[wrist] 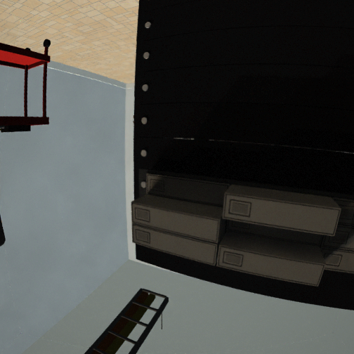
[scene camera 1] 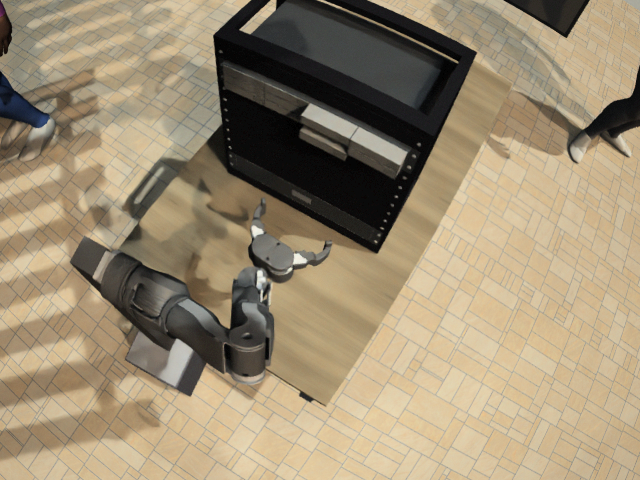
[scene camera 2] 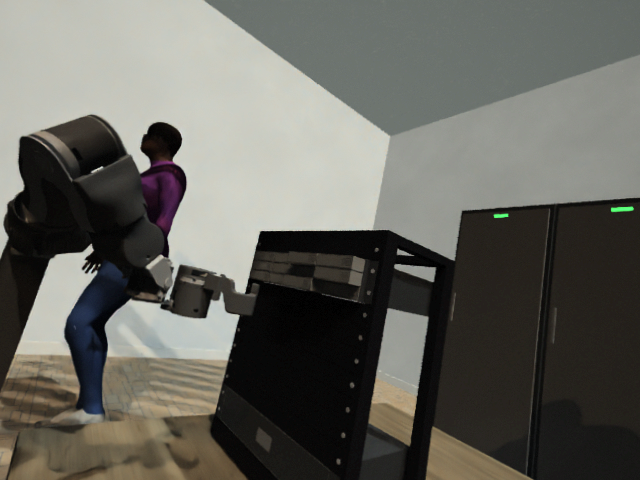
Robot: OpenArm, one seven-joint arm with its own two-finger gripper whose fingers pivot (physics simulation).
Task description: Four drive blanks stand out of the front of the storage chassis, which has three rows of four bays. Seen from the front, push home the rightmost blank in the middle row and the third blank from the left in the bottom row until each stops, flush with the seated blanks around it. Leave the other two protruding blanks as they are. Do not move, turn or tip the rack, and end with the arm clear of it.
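Note:
The rightmost middle-row blank (wrist: 175,218) (scene camera 2: 338,276) protrudes. The bottom-row blank third from the left (wrist: 280,215) (scene camera 1: 323,143) also protrudes. The wrist view is upside down, with the top row lowest and the rightmost bay at left. The top-row rightmost blank (wrist: 175,246) (scene camera 1: 381,146) and third blank (wrist: 270,265) (scene camera 1: 328,121) protrude too. The bottom-row rightmost blank (wrist: 192,187) sits back, as does the middle-row third blank (wrist: 270,232), partly hidden. My gripper (scene camera 1: 296,222) is open and empty, apart from and in front of the rack; its fingers do not show clearly in the wrist view.
The black rack (scene camera 1: 454,77) (scene camera 2: 368,361) stands upright on the wooden floor panel (scene camera 1: 330,330). A person in purple (scene camera 2: 162,191) stands beyond the arm; another person's legs (scene camera 1: 615,118) show at right. Dark cabinets (scene camera 2: 496,310) stand behind. A red cart (wrist: 25,56) shows in the wrist view.

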